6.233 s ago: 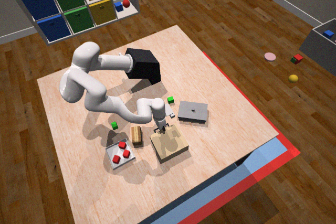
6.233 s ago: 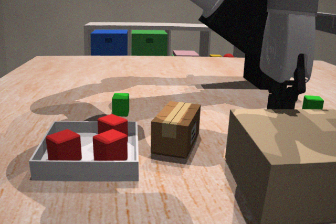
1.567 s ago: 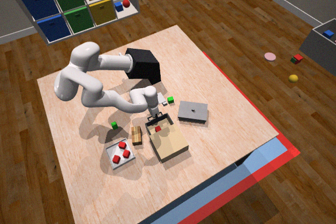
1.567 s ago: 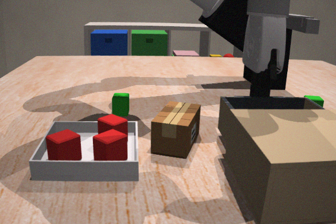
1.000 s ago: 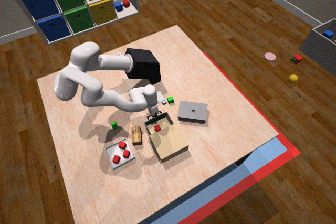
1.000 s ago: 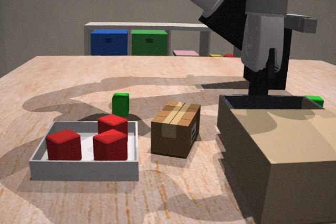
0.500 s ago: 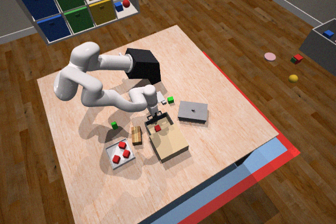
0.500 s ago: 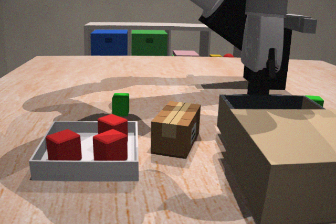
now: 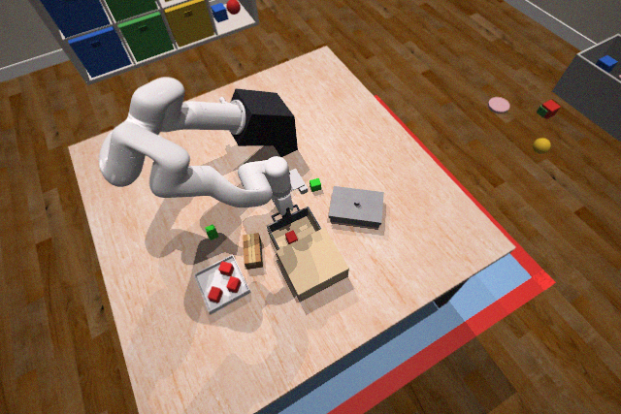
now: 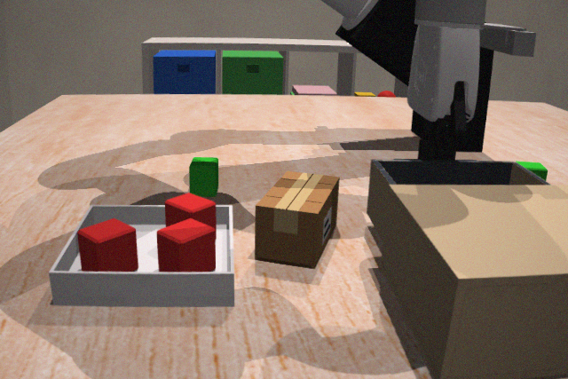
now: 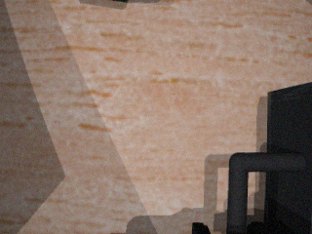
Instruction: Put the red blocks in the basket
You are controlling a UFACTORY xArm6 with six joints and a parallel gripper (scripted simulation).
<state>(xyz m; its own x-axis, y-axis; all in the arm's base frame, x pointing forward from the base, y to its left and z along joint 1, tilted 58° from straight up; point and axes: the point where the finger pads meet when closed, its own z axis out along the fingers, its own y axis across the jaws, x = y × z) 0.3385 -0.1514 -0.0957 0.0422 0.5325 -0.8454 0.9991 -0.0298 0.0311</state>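
The drawer lies 90 mm ahead of my hand and 30 mm below it. From my hand the other things lie so: grey lid (240 mm to the left, 110 mm ahead, 20 mm below); then light wooden cabinet (160 mm ahead, 20 mm below, 10 mm to the right); then cardboard box (160 mm to the right, 70 mm ahead, 30 mm below).
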